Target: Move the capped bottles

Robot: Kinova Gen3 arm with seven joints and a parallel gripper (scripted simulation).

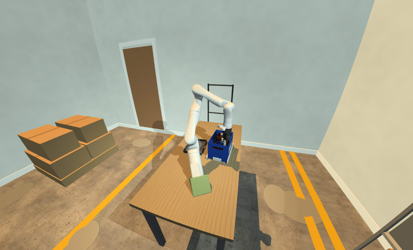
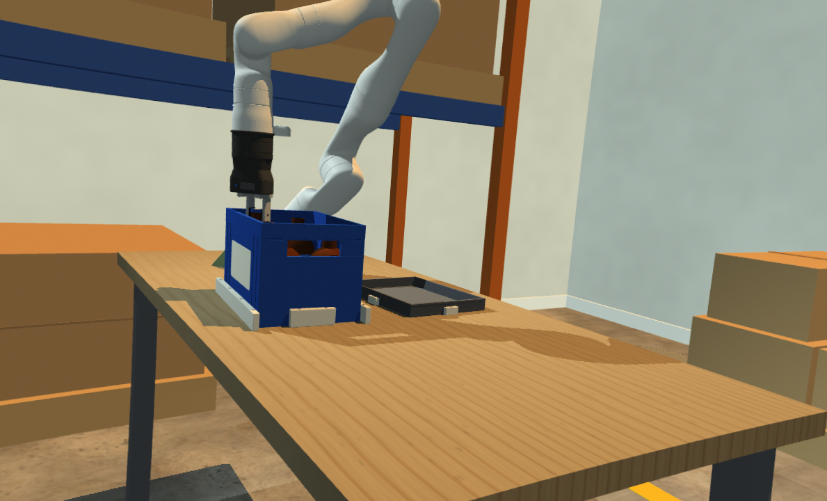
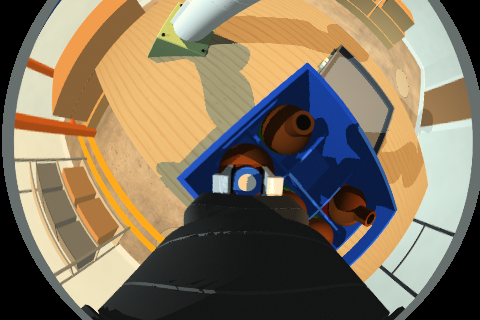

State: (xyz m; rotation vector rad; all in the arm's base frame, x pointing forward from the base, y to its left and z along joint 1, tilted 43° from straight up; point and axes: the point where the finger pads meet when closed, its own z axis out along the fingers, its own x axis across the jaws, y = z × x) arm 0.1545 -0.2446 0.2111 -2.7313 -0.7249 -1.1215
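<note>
My gripper is now 60 mm above the brown capped bottle. From my hand the other things lie so: dark tray 300 mm to the left, 150 mm below, 130 mm ahead; blue crate 90 mm ahead, 80 mm below, 30 mm to the left.
</note>
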